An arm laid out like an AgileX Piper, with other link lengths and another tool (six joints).
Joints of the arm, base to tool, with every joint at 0 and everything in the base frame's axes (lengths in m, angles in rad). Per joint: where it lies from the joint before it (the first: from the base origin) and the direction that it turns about. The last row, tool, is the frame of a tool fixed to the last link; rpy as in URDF.
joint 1: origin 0 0 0.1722 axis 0 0 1
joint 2: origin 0 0 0 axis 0 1 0
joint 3: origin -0.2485 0 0.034 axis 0 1 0
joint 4: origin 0.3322 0 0.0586 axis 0.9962 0 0.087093
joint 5: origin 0 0 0 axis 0 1 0
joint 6: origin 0.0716 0 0.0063 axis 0.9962 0 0.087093
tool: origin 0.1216 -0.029 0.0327 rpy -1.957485 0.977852 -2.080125
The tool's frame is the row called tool.
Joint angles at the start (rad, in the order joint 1, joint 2, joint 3, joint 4, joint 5, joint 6): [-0.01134, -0.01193, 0.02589, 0.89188, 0.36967, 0.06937]
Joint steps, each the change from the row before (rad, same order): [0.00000, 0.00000, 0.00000, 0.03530, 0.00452, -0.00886]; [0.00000, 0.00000, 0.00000, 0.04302, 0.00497, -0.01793]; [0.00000, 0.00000, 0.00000, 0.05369, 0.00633, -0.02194]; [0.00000, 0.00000, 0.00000, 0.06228, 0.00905, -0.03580]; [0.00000, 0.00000, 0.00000, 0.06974, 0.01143, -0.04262]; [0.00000, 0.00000, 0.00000, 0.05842, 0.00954, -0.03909]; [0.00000, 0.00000, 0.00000, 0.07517, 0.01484, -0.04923]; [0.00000, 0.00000, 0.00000, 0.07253, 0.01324, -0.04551]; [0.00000, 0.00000, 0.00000, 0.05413, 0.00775, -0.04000]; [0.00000, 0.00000, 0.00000, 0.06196, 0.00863, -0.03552]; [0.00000, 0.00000, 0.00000, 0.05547, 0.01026, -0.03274]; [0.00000, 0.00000, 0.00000, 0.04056, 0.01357, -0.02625]
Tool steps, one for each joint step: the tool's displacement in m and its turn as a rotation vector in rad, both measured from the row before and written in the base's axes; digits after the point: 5 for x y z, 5 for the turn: [-0.00015, 0.00257, 0.00056, 0.02657, -0.00007, 0.00751]; [-0.00011, 0.00295, 0.00113, 0.02567, -0.00275, 0.00979]; [-0.00017, 0.00365, 0.00160, 0.03249, -0.00381, 0.01217]; [-0.00022, 0.00428, 0.00234, 0.02794, -0.00769, 0.01668]; [-0.00033, 0.00482, 0.00301, 0.02901, -0.01032, 0.01970]; [-0.00029, 0.00383, 0.00298, 0.02132, -0.01112, 0.01632]; [-0.00057, 0.00516, 0.00411, 0.02853, -0.01486, 0.02258]; [-0.00058, 0.00451, 0.00448, 0.02975, -0.01581, 0.01976]; [-0.00031, 0.00265, 0.00391, 0.01705, -0.01582, 0.01204]; [-0.00046, 0.00288, 0.00442, 0.02905, -0.01478, 0.01266]; [-0.00059, 0.00278, 0.00417, 0.02516, -0.01427, 0.01308]; [-0.00082, 0.00297, 0.00325, 0.01605, -0.01200, 0.01500]
